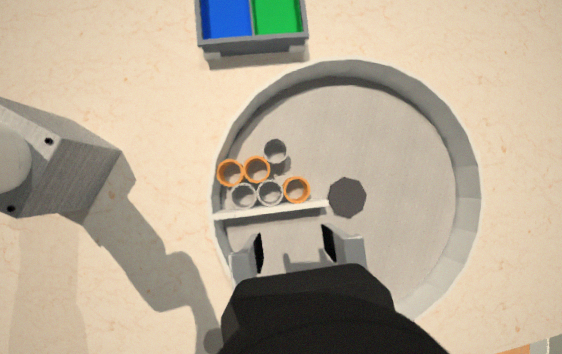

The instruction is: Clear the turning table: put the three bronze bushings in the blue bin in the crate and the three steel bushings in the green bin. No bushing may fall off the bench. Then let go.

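Frame: origin at the arm's base, x ahead, y left, z up, level; centimetres.
Where they show: gripper, fingertip midpoint: (292,241).
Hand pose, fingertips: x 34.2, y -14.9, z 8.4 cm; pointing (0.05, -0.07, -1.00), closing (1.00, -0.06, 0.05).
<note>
After its pixels a point has its place.
Three bronze bushings (219,173) {x 26.6, y -7.2, z -6.3 cm} (257,158) {x 32.4, y -6.2, z -5.8 cm} (296,178) {x 37.3, y -10.1, z -5.7 cm} and three steel bushings (275,144) (243,184) {x 29.8, y -9.4, z -5.7 cm} (270,182) stand in a close group on the left part of the turning table (400,145) {x 56.3, y -8.2, z -9.5 cm}. Two steel and one bronze form a row along the white bar; two bronze stand behind them, with one steel at the back. My gripper (292,241) {x 34.2, y -14.9, z 8.5 cm} is open and empty, above the turning table on the near side of the bar. The blue bin (226,20) {x 31.5, y 21.2, z -14.2 cm} and green bin (277,17) {x 41.0, y 20.3, z -14.2 cm} are partly visible at the top; no bushing shows in their visible parts.
The grey crate (252,44) {x 35.3, y 14.1, z -11.6 cm} is cut off by the top edge. The white bar (272,210) {x 33.1, y -13.8, z -4.7 cm} runs from the table's raised rim (468,195) {x 65.3, y -18.6, z -7.2 cm} towards the dark hub (347,197) {x 45.2, y -14.7, z -8.7 cm}. A grey angular block (82,167) {x 5.7, y -2.0, z -7.8 cm} juts in at the left, with shadows below it.
</note>
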